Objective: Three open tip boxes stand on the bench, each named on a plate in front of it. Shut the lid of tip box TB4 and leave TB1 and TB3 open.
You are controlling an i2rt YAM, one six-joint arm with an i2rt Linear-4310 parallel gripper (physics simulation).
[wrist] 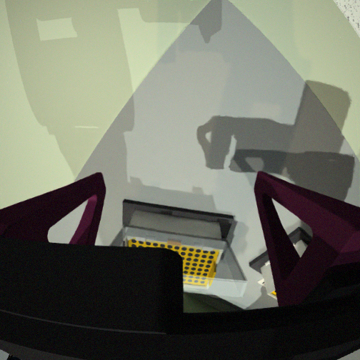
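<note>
A tip box (pixel 200 262) with a yellow, dark-holed rack stands low in the middle of the wrist view, a dark strip along its far side. Its clear lid (pixel 234 280) leans over the rack, with the near edge spreading past the box at the lower right; whether it touches the box all round cannot be told. My gripper (pixel 179 180) is open and empty, its two fingers to the left and right of this box in the view. The gripper's black body hides the box's near left part. No name plate can be read, and the third box does not show.
Part of a second tip box (pixel 269 275) with a dark edge and a bit of yellow shows behind and beside the right finger. Arm and gripper shadows fall on the pale bench (pixel 175 95) beyond the boxes. A speckled surface (pixel 350 12) shows at the top right corner.
</note>
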